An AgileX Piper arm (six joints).
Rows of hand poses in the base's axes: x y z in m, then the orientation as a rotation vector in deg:
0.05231 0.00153 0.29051 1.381 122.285 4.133
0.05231 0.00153 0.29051 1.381 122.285 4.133
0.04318 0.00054 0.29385 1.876 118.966 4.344
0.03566 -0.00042 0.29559 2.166 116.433 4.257
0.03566 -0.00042 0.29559 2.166 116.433 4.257
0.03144 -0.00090 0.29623 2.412 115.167 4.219
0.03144 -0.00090 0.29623 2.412 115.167 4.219
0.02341 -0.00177 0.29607 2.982 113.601 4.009
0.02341 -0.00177 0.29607 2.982 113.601 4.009
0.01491 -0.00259 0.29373 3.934 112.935 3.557
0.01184 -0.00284 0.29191 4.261 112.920 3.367
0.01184 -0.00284 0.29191 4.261 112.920 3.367
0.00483 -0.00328 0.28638 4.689 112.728 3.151
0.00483 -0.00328 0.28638 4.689 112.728 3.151
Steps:
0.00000 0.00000 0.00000 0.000 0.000 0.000
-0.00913 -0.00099 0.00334 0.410 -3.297 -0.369
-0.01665 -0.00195 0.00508 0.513 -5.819 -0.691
-0.01665 -0.00195 0.00508 0.513 -5.819 -0.691
-0.02087 -0.00243 0.00572 0.610 -7.076 -0.925
-0.02087 -0.00243 0.00572 0.610 -7.076 -0.925
-0.02890 -0.00330 0.00556 0.719 -8.621 -1.480
-0.02890 -0.00330 0.00556 0.719 -8.621 -1.480
-0.03740 -0.00412 0.00322 0.787 -9.251 -2.391
-0.04047 -0.00437 0.00140 0.780 -9.252 -2.712
-0.04047 -0.00437 0.00140 0.780 -9.252 -2.712
-0.04748 -0.00481 -0.00413 0.799 -9.426 -3.124
-0.04748 -0.00481 -0.00413 0.799 -9.426 -3.124

